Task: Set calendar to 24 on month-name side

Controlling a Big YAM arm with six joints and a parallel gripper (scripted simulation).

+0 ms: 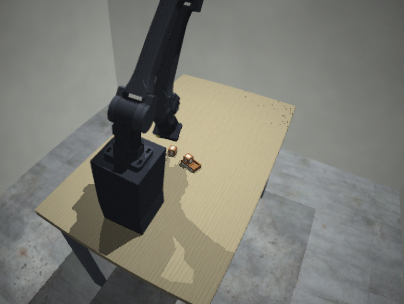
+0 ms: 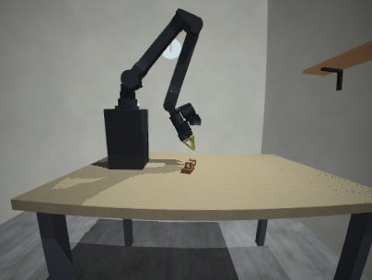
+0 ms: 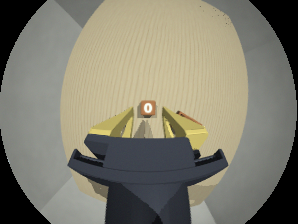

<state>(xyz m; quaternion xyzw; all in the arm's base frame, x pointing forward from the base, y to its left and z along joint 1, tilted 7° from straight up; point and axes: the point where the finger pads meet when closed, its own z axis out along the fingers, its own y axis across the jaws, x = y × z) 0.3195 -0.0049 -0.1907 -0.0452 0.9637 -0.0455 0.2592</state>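
Now: hand 80 mm above the brown digit cube. From my hand the other things lie so: brown tray: 100 mm to the right, 80 mm below, 30 mm behind.
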